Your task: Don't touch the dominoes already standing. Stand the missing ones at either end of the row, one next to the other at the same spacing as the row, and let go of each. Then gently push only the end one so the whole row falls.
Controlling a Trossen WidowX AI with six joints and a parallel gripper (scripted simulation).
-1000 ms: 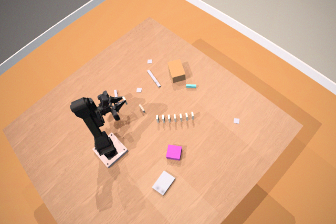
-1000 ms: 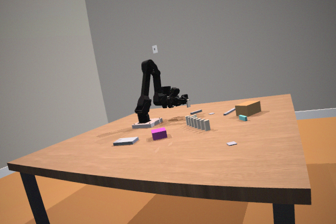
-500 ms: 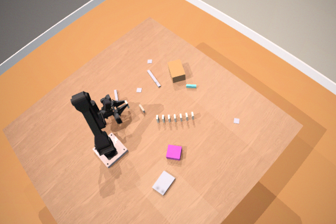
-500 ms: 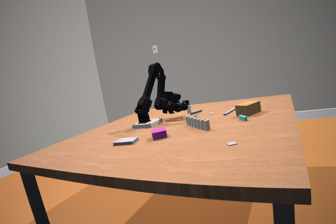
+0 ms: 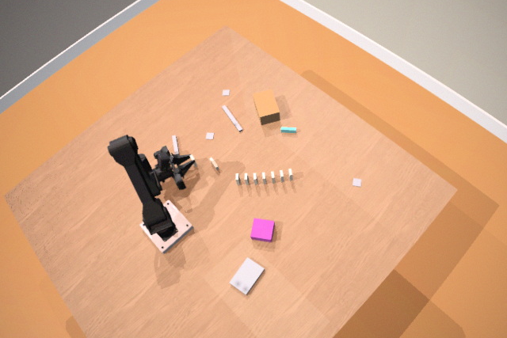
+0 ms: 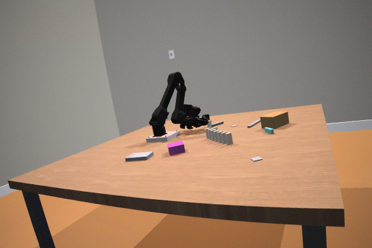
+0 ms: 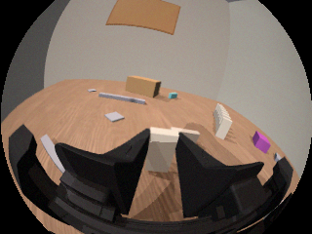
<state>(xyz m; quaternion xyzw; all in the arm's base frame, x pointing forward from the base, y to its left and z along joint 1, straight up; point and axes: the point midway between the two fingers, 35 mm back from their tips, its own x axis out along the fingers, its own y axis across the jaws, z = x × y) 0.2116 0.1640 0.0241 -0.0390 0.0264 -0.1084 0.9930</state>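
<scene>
Now: the short grey bar 10 mm behind my gripper tip, 120 mm to the left of it and 40 mm below it. Round my gripper tip: orange box (360 mm ahead, 10 mm to the right, 20 mm below); magenta block (10 mm ahead, 380 mm to the right, 30 mm below); long grey bar (240 mm ahead, 70 mm to the left, 40 mm below).
</scene>
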